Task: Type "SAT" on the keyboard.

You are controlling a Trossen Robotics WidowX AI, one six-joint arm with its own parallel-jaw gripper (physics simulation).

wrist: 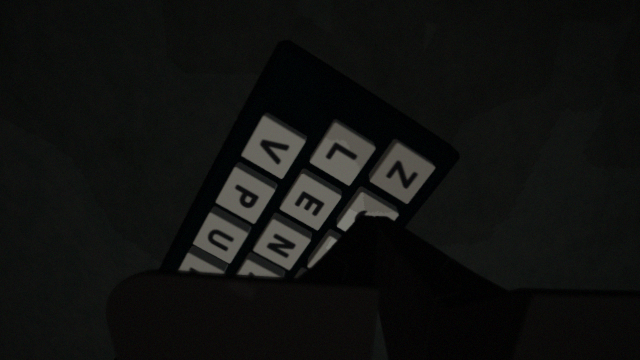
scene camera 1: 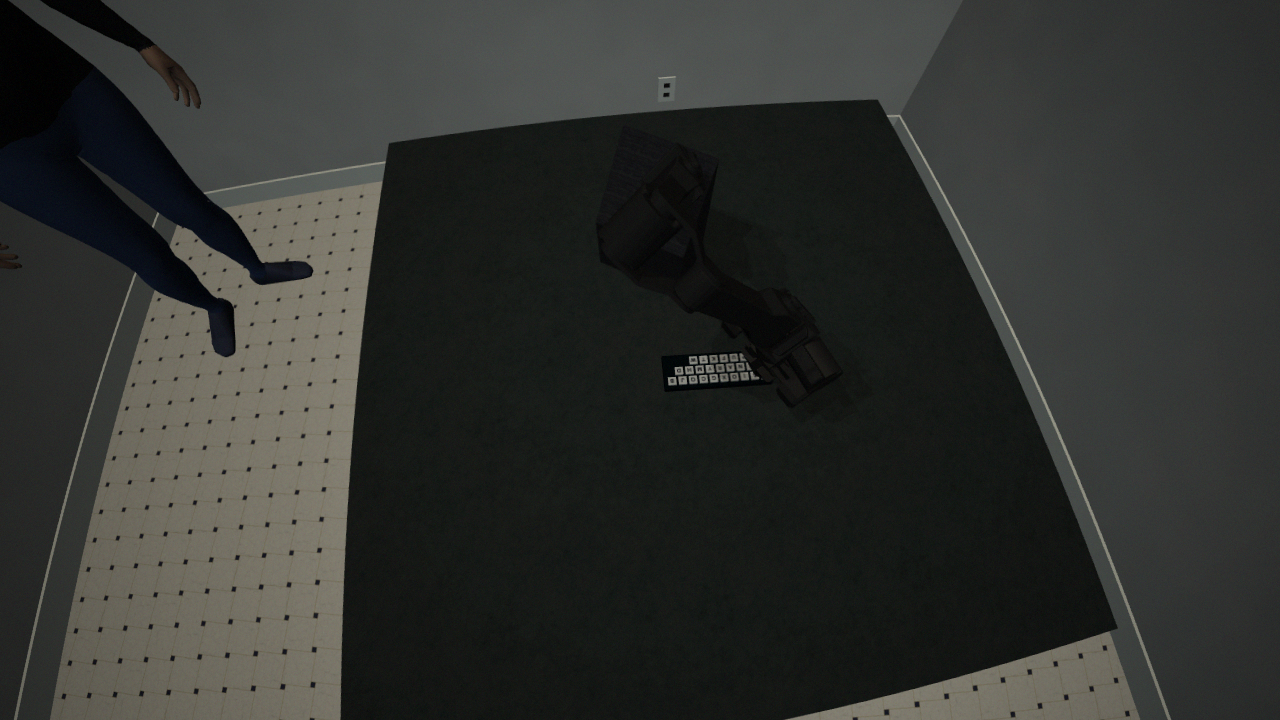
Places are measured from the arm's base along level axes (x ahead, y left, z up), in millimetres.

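Pixels of known places: gripper, between the fingertips: (wrist: 371,230) (scene camera 1: 756,373); arm's base, origin of its link: (scene camera 1: 682,176).
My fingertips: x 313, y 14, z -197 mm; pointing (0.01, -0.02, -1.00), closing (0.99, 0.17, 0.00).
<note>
Ahead of a thing's pixels: the offset from my fingertips to its top centre. Level surfaces: height alone.
The black keyboard {dz -9, dx -41, dy -58 mm} (scene camera 1: 713,373) (wrist: 305,82) with white letter keys lies flat on the dark table top. My gripper (scene camera 1: 754,361) (wrist: 371,230) is shut and empty, over the keyboard's right end in the scene view. In the wrist view its dark tips overlap the S key {dz -9, dx +0, dy -1 mm} (wrist: 364,204), whose letter is almost wholly hidden; they look at or very close to its surface, but contact is unclear. The Z key {dz -9, dx +6, dy +17 mm} (wrist: 402,171), L key {dz -9, dx -13, dy +19 mm} (wrist: 342,152) and E key {dz -9, dx -20, dy +1 mm} (wrist: 310,200) show around it. The fingers hide the lower part of the keyboard, and the A and T letters cannot be read clearly.
The dark table top {dz -26 mm} (scene camera 1: 537,501) extends around the keyboard. The arm's base block (scene camera 1: 626,170) stands at the back. A person (scene camera 1: 98,179) in dark clothes stands on the tiled floor beyond the table's left edge. Grey walls (scene camera 1: 1136,223) stand at the back and right.
</note>
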